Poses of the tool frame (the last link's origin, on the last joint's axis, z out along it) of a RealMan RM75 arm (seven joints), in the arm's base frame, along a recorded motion.
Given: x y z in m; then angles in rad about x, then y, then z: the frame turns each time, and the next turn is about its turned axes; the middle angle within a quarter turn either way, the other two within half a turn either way.
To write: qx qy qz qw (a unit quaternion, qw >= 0); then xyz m. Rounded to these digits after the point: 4 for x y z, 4 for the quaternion.
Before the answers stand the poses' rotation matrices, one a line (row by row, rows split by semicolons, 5 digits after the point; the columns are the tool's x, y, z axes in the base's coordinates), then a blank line. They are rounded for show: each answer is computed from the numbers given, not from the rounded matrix.
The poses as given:
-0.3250 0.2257 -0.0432 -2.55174 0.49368 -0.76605
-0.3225 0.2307 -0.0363 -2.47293 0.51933 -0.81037
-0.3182 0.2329 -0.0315 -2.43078 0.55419 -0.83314
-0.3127 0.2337 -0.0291 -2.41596 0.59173 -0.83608
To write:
0.63460 0.61051 0.47387; 0.38619 -0.78162 0.48982; 0.66943 -0.12784 -0.73179
0.59836 0.62901 0.49630; 0.35645 -0.76373 0.53820; 0.71757 -0.14513 -0.68120
0.57189 0.62928 0.52625; 0.32991 -0.76378 0.55480; 0.75107 -0.14367 -0.64440
0.55640 0.61586 0.55780; 0.30694 -0.77616 0.55078; 0.77214 -0.13524 -0.62089

-0.8871 -0.2809 -0.3222 0.1741 -0.3250 0.2257 -0.0432
-0.8723 -0.2824 -0.3479 0.1959 -0.3225 0.2307 -0.0363
-0.8631 -0.2778 -0.3700 0.2023 -0.3182 0.2329 -0.0315
-0.8593 -0.2685 -0.3869 0.1996 -0.3127 0.2337 -0.0291

